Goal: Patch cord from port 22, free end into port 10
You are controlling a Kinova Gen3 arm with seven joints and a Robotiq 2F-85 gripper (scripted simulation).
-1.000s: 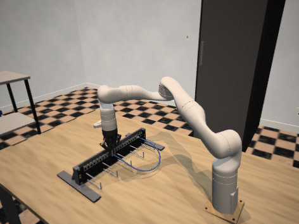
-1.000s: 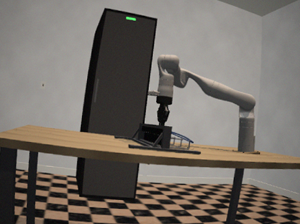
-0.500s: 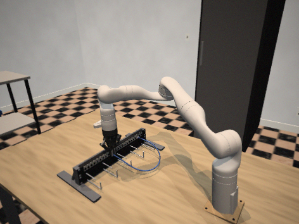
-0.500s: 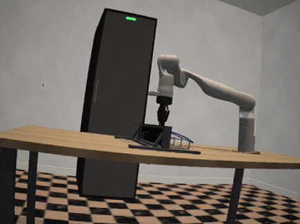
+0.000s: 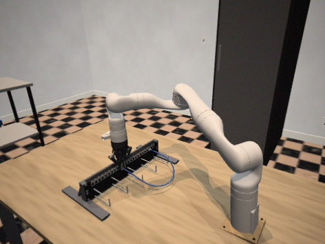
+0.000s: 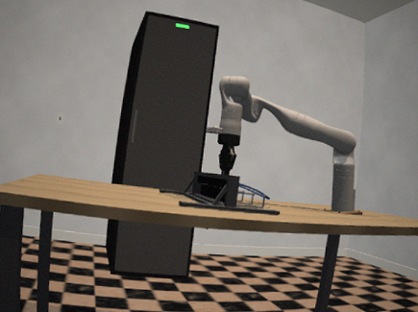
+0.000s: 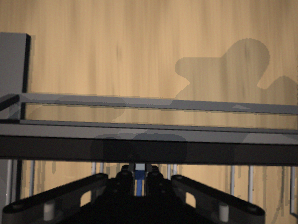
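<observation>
Right now my hand is 1 cm short of the plug and 1 cm above it.
</observation>
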